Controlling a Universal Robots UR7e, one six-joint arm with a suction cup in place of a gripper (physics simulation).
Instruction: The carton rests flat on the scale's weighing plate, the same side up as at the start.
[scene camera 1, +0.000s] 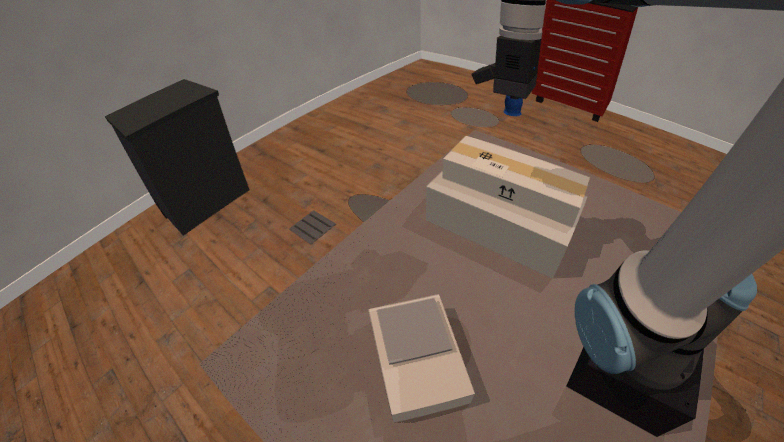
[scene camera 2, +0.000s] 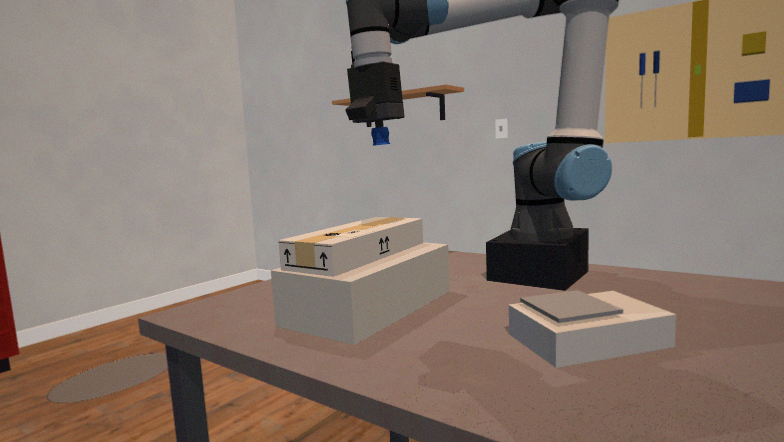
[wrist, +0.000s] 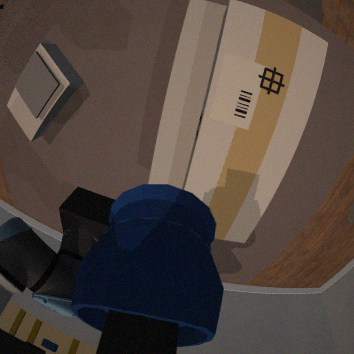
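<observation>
The carton lies flat on a pale block, its tan-taped, labelled top facing up and its printed arrows pointing up. The scale stands apart from the block, and its grey weighing plate is bare. My gripper, a blue suction cup, is open and hangs in the air above the carton, touching nothing. In the wrist view the cup covers part of the block and the carton's near edge.
The block and scale stand on a brown table. The black arm base is on the same table. A red drawer cabinet and a black cabinet stand on the floor beyond it.
</observation>
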